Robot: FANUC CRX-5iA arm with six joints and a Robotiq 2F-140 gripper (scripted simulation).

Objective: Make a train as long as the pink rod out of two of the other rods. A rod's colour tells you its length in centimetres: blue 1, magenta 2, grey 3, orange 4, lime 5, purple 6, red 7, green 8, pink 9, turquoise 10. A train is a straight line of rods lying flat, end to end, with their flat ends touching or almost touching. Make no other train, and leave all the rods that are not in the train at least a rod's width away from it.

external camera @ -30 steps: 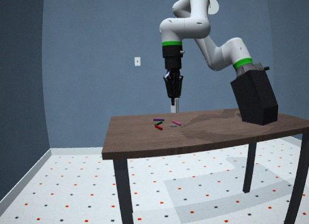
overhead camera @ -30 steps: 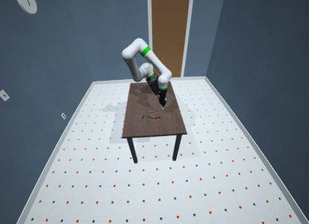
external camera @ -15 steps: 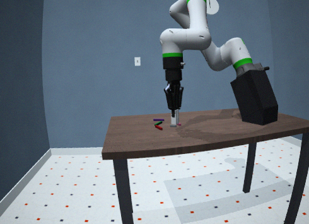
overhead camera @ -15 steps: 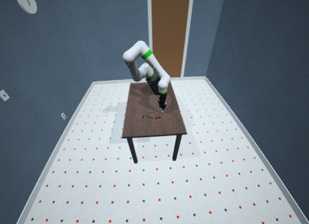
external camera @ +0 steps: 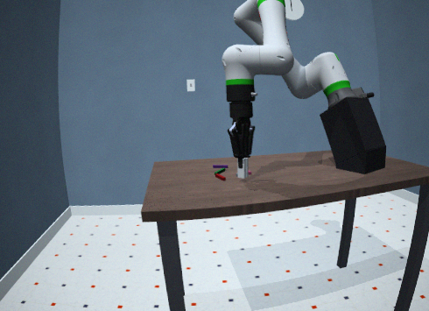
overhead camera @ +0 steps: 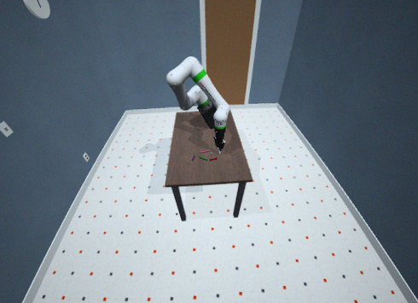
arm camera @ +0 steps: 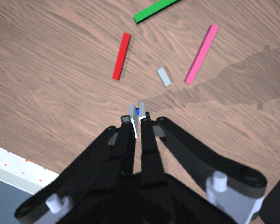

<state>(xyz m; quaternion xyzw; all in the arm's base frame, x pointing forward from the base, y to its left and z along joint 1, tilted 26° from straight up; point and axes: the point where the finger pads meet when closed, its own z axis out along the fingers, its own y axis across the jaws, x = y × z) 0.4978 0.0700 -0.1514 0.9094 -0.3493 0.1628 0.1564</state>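
Now: hand 3 cm above the small blue rod. Round my hand: red rod 7 cm ahead, 6 cm to the right, 4 cm below; then grey rod 7 cm to the right, 4 cm below; then pink rod 13 cm to the right, 4 cm below, 3 cm behind.
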